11 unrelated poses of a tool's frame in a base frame.
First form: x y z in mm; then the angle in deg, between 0 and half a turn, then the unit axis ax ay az.
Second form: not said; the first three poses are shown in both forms.
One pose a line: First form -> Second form
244, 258, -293, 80.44, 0.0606, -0.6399, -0.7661 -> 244, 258, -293, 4.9, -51.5, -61.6
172, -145, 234, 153.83, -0.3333, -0.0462, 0.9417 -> 172, -145, 234, -51.3, -7.1, 144.9
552, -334, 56, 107.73, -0.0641, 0.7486, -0.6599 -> 552, -334, 56, -6.9, 80.6, -71.1
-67, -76, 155, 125.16, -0.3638, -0.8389, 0.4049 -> -67, -76, 155, -45.5, -105.0, 50.7
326, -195, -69, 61.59, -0.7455, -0.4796, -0.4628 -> 326, -195, -69, -45.9, -29.5, -28.5
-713, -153, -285, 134.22, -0.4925, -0.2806, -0.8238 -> -713, -153, -285, -66.1, -37.7, -110.6
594, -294, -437, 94.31, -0.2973, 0.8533, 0.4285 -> 594, -294, -437, -28.0, 80.5, 40.4
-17, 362, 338, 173.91, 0.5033, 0.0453, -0.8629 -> -17, 362, 338, 87.5, 7.9, -150.1
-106, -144, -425, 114.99, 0.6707, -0.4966, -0.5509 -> -106, -144, -425, 77.1, -57.1, -63.3
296, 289, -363, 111.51, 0.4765, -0.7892, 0.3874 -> 296, 289, -363, 53.1, -88.0, 43.2
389, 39, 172, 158.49, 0.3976, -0.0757, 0.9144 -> 389, 39, 172, 63.0, -12.0, 144.9
